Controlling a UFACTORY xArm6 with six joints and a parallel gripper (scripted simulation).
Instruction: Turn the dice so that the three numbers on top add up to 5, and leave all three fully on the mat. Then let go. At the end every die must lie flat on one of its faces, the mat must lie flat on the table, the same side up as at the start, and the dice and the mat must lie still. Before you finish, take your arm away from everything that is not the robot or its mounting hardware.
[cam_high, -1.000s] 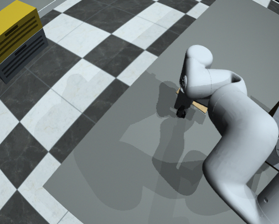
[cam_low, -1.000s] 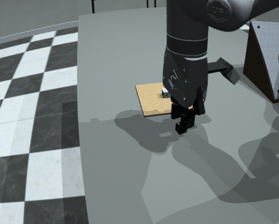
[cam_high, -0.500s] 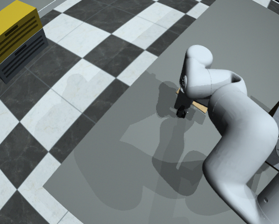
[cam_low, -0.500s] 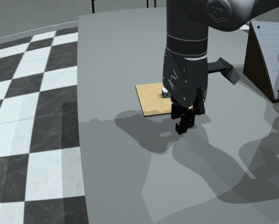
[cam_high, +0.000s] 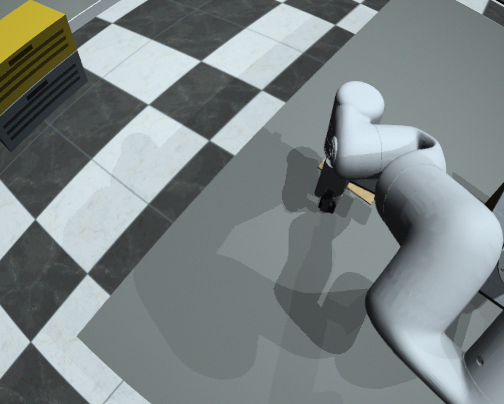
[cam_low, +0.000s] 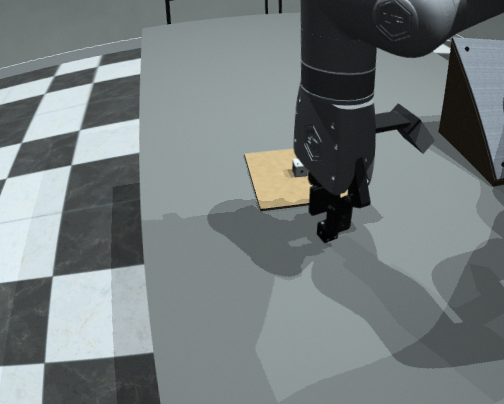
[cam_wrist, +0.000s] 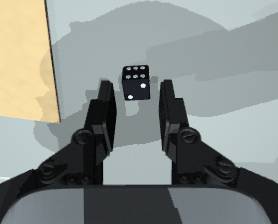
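Now: hand 30 mm above the black die. Also, from my hand: red die: 40 mm behind, 140 mm to the right, 30 mm below; white die: 10 mm ahead, 140 mm to the right, 30 mm below; tan mat: 10 mm ahead, 140 mm to the right, 40 mm below.
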